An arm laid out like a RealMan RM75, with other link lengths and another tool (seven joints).
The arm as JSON. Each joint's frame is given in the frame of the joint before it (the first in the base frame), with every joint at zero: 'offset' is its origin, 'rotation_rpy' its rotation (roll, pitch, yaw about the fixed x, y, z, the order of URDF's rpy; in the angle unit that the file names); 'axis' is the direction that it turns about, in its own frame. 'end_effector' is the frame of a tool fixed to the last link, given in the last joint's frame.
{
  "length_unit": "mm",
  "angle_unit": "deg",
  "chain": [
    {
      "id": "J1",
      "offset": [
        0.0,
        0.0,
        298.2
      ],
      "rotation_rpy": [
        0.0,
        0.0,
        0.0
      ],
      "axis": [
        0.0,
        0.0,
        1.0
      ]
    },
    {
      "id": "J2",
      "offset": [
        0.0,
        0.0,
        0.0
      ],
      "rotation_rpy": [
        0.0,
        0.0,
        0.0
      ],
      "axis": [
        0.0,
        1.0,
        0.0
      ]
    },
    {
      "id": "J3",
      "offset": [
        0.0,
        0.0,
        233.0
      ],
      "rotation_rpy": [
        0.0,
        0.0,
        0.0
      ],
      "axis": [
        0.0,
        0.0,
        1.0
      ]
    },
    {
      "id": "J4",
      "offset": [
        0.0,
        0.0,
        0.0
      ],
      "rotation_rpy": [
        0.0,
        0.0,
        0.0
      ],
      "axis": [
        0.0,
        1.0,
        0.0
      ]
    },
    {
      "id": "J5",
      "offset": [
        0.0,
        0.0,
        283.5
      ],
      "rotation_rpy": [
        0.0,
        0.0,
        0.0
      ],
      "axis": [
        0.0,
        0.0,
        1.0
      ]
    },
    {
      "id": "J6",
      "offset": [
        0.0,
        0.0,
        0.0
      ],
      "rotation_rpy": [
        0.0,
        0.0,
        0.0
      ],
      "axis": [
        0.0,
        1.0,
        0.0
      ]
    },
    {
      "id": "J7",
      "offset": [
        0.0,
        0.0,
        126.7
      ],
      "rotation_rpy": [
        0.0,
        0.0,
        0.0
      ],
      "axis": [
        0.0,
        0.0,
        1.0
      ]
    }
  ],
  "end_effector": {
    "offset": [
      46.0,
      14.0,
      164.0
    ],
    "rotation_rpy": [
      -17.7,
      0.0,
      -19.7
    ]
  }
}
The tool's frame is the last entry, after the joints.
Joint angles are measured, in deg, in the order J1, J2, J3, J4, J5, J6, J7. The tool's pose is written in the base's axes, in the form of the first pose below.
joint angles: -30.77 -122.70 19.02 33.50 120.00 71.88 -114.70
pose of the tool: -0.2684 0.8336 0.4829 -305.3; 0.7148 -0.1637 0.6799 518.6; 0.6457 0.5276 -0.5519 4.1; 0 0 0 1
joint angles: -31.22 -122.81 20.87 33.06 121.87 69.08 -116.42
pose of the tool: -0.2678 0.8560 0.4421 -312.9; 0.7293 -0.1198 0.6736 520.6; 0.6296 0.5028 -0.5922 -10.9; 0 0 0 1
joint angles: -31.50 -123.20 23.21 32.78 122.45 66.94 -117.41
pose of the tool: -0.2594 0.8698 0.4197 -313.8; 0.7433 -0.0976 0.6618 521.7; 0.6166 0.4836 -0.6212 -25.0; 0 0 0 1
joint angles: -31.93 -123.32 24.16 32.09 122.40 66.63 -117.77
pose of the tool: -0.2585 0.8674 0.4251 -308.5; 0.7556 -0.0926 0.6484 521.4; 0.6018 0.4889 -0.6315 -33.9; 0 0 0 1
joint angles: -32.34 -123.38 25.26 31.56 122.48 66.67 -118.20
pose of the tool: -0.2529 0.8653 0.4327 -302.3; 0.7716 -0.0894 0.6298 520.1; 0.5837 0.4932 -0.6450 -42.7; 0 0 0 1
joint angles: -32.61 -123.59 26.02 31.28 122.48 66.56 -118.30
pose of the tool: -0.2470 0.8645 0.4377 -297.6; 0.7815 -0.0893 0.6174 519.2; 0.5729 0.4946 -0.6536 -49.4; 0 0 0 1
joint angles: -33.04 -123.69 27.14 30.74 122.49 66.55 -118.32
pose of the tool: -0.2347 0.8640 0.4454 -291.0; 0.7970 -0.0913 0.5970 517.5; 0.5565 0.4951 -0.6672 -58.3; 0 0 0 1
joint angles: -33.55 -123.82 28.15 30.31 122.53 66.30 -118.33
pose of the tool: -0.2214 0.8651 0.4501 -284.8; 0.8093 -0.0945 0.5797 517.0; 0.5441 0.4926 -0.6792 -66.0; 0 0 0 1
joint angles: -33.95 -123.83 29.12 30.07 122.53 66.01 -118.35
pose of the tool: -0.2076 0.8679 0.4512 -280.4; 0.8182 -0.0988 0.5663 517.2; 0.5361 0.4868 -0.6897 -71.1; 0 0 0 1
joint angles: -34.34 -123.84 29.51 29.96 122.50 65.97 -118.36
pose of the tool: -0.1990 0.8679 0.4551 -276.2; 0.8230 -0.1041 0.5584 518.2; 0.5320 0.4857 -0.6936 -73.2; 0 0 0 1
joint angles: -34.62 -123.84 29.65 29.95 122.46 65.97 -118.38
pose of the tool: -0.1940 0.8675 0.4581 -273.3; 0.8249 -0.1085 0.5548 519.3; 0.5309 0.4856 -0.6945 -73.7; 0 0 0 1
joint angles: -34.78 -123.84 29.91 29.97 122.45 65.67 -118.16
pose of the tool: -0.1853 0.8704 0.4561 -272.4; 0.8254 -0.1139 0.5529 520.5; 0.5332 0.4789 -0.6974 -74.2; 0 0 0 1
